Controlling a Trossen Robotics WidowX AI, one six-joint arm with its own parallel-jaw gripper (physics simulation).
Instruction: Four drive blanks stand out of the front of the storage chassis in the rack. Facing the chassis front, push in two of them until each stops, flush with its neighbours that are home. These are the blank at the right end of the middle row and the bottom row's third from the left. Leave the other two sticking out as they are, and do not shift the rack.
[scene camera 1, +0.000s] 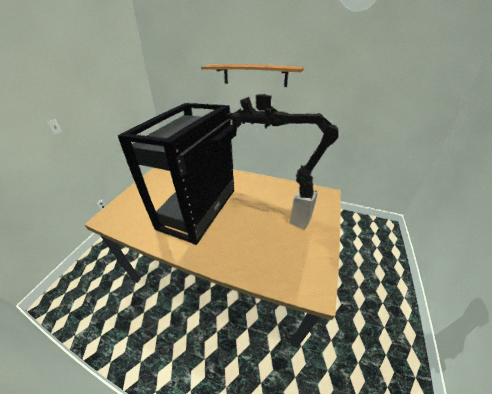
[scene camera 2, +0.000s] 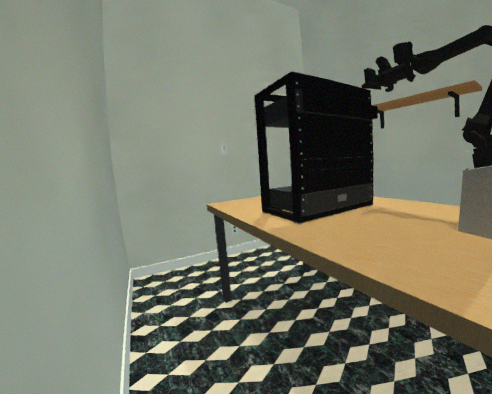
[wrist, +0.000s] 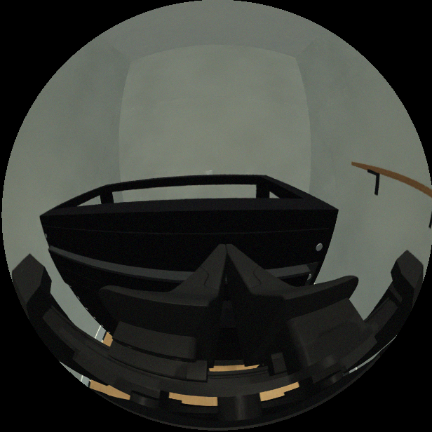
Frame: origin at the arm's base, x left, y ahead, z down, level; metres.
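Seen in the pictures: gripper, fingertip midpoint: (scene camera 1: 225, 115) (scene camera 2: 362, 87); arm's base, origin of the base link: (scene camera 1: 306, 194) (scene camera 2: 490, 166).
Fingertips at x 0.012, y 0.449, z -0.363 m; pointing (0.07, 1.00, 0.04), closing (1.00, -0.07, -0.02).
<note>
Pixels of each thing's top centre, then the offset from my fingertips to it. "*": a spot on its surface instead. Level surfaces: height alone.
- black rack, middle of its top: (scene camera 1: 180, 117) (scene camera 2: 314, 91) dz -0.015, dx +0.136, dy +0.168 m
- storage chassis, surface spot: (scene camera 2: 335, 137) * dz +0.230, dx +0.164, dy +0.026 m
- wooden table, its level: dz +0.571 m
The black rack (scene camera 1: 186, 210) (scene camera 2: 296, 150) (wrist: 190, 206) stands upright on the table. The storage chassis (scene camera 1: 210, 162) (scene camera 2: 335, 137) has a very dark front. Its individual drive blanks cannot be told apart in the scene views, and in the wrist view the fingers hide much of the front below the grey ledge (wrist: 125, 268). My gripper (scene camera 1: 233, 118) (scene camera 2: 366, 86) (wrist: 224, 250) is shut and empty, its fingertips together. It is at the upper front of the rack, towards its right end, with the tips pointing at the rack. Whether they touch it cannot be told.
The rack stands on the wooden table (scene camera 1: 265, 250) (scene camera 2: 400, 250). A grey unit with a small light label (scene camera 2: 320, 199) is at the rack's bottom. The arm's grey base block (scene camera 1: 303, 212) (scene camera 2: 475, 202) stands in front. A wooden wall shelf (scene camera 1: 252, 68) (scene camera 2: 430, 96) (wrist: 395, 175) is behind.
</note>
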